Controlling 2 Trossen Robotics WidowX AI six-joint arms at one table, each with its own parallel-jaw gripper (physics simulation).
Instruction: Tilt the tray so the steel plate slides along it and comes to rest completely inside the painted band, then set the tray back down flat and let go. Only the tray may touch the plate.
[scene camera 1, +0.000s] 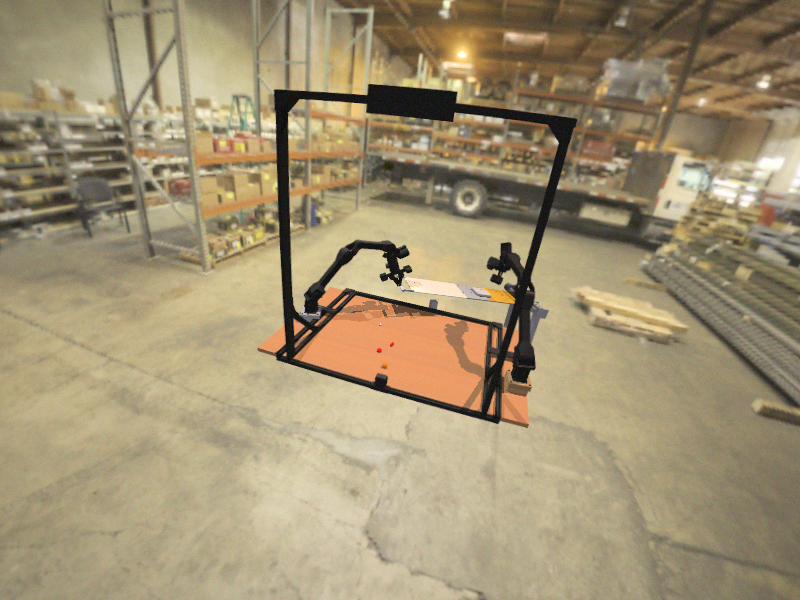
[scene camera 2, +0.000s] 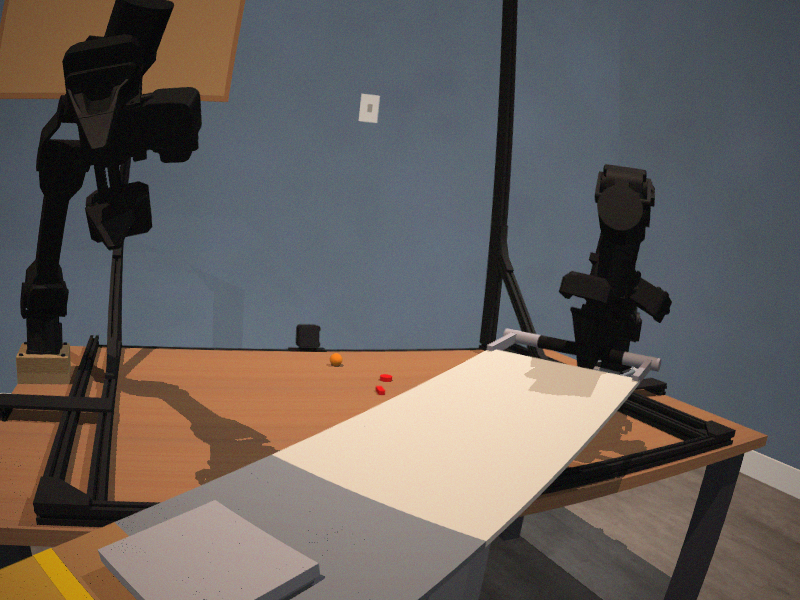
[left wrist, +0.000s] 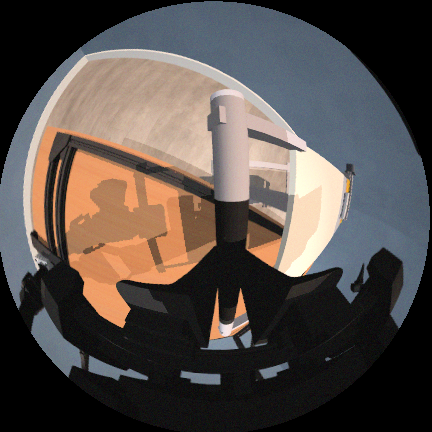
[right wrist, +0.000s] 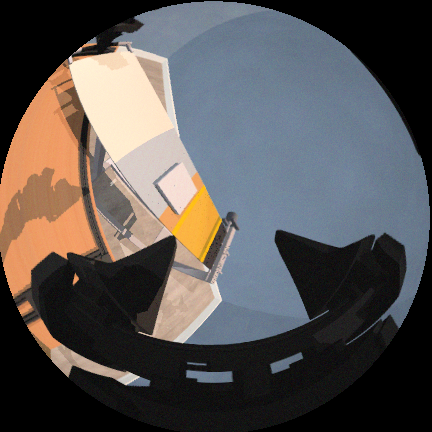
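Observation:
The long tray (scene camera 1: 432, 286) (scene camera 2: 420, 445) (left wrist: 310, 167) (right wrist: 117, 100) has a cream part, a grey part, an orange strip and a yellow painted band (scene camera 1: 500, 295) (right wrist: 198, 225). The steel plate (scene camera 1: 479, 292) (scene camera 2: 206, 552) (right wrist: 175, 186) lies flat across the grey part and orange strip, its leading edge near the band's first yellow line; exact contact is unclear. My left gripper (scene camera 1: 400, 284) (left wrist: 226, 249) is shut on the black grip of the tray handle (scene camera 2: 523, 337) (left wrist: 230, 150), with that end raised above the table. My right gripper (right wrist: 226, 238) is open and empty, above the tray's band end.
Two red pieces (scene camera 1: 379, 350) (scene camera 2: 385, 377) and an orange ball (scene camera 1: 384, 365) (scene camera 2: 336, 359) lie on the table (scene camera 1: 426, 368) (scene camera 2: 310, 413). A tall black frame (scene camera 1: 284, 226) (scene camera 2: 500, 161) stands around the work area. A grey support (scene camera 1: 539, 313) stands near the tray's band end.

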